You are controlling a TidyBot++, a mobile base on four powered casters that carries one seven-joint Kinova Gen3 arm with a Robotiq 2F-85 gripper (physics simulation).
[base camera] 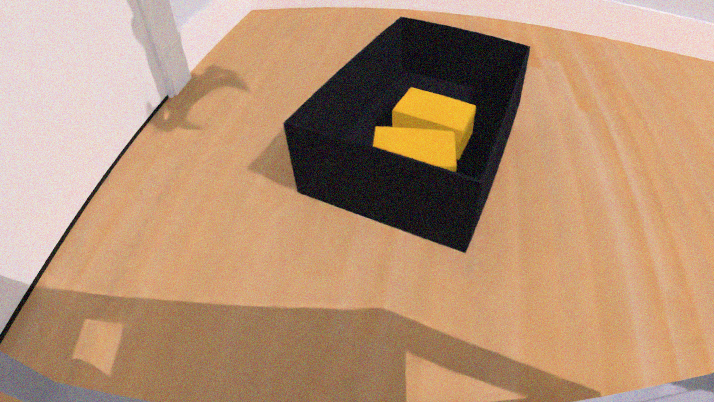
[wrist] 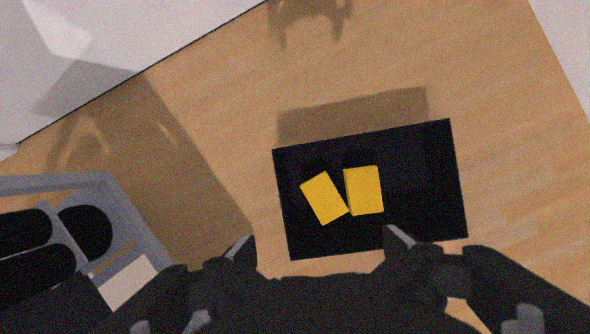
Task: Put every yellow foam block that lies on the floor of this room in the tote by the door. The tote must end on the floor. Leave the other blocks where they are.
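Frame: origin at the arm's base, x right, y back, z down, level; metres.
Seen in the pictures: gripper, between the fingertips: [wrist: 317, 244].
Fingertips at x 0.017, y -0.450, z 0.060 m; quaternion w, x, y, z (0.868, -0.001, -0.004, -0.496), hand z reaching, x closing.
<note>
A point is followed by its place in that frame.
The black tote [base camera: 385, 195] @(z 0.352, x 0.007, y -0.383 m) [wrist: 425, 150] @(z 0.387, x 0.086, y -0.676 m) stands upright on the wooden floor. Two yellow foam blocks lie in it, close together. One yellow block [base camera: 435, 107] @(z 0.349, x 0.073, y -0.525 m) [wrist: 364, 191] @(z 0.349, x 0.074, y -0.524 m) lies nearer the tote's middle. The other yellow block [base camera: 415, 146] @(z 0.349, x 0.041, y -0.451 m) [wrist: 324, 199] @(z 0.349, x 0.042, y -0.452 m) lies at an angle beside it, near the end wall closest to my base, which hides its lower part in the base view. My gripper [wrist: 317, 244] @(z 0.060, x 0.017, y -0.450 m) is open and empty, raised above the tote's near side. It does not show in the base view. No yellow block shows on the visible floor.
A white post [base camera: 160, 50] @(z 0.303, x -0.347, y -0.677 m) stands left of the tote, by a pale wall area with a dark line along its foot. A pale wall runs behind the tote. My grey base [wrist: 135, 220] @(z 0.291, x -0.137, y -0.151 m) is at lower left in the wrist view. Shadows fall on the floor [base camera: 225, 240] @(z 0.397, x -0.166, y -0.364 m).
</note>
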